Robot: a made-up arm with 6 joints.
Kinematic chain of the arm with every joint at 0, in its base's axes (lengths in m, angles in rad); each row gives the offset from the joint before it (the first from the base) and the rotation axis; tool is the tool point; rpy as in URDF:
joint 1: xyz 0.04 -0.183 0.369 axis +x
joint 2: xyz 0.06 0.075 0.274 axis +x
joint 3: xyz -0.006 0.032 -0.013 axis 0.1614 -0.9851 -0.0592
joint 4: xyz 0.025 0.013 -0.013 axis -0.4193 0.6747 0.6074
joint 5: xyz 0 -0.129 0.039 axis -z
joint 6: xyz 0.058 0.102 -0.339 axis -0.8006 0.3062 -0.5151
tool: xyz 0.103 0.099 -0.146 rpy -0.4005 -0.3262 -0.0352
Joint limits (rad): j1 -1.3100..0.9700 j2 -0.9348..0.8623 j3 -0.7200..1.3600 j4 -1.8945..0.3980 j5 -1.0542..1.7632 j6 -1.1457..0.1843
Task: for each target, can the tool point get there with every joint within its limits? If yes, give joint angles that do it. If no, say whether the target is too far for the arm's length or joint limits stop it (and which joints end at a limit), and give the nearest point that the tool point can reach.
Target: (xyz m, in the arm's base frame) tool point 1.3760 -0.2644 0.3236
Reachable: no: too far | nearest point 0.6468 -0.2965 0.4060 | short by 0.735 m
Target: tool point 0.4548 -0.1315 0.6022
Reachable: yes | joints 0.5202 -0.7499 0.0726 -1.2028 -0.0260 -1.0398
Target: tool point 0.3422 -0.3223 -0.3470
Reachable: no: joint limits stop it (at a limit: joint 1, joint 2, joint 6) | nearest point 0.2576 -0.1974 -0.0762 | short by 0.310 m
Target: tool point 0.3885 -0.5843 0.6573
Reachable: yes | joints 0.5043 0.1623 0.7968 -1.6288 0.7255 -0.6289
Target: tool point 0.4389 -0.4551 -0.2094
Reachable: no: joint limits stop it (at a limit: joint 1, joint 5, joint 6) | nearest point 0.3292 -0.4270 0.0428 | short by 0.276 m
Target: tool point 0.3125 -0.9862 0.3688
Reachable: no: joint limits stop it (at a limit: joint 1, joint 3, joint 4, joint 6) | nearest point 0.2919 -0.8038 0.4327 | short by 0.194 m
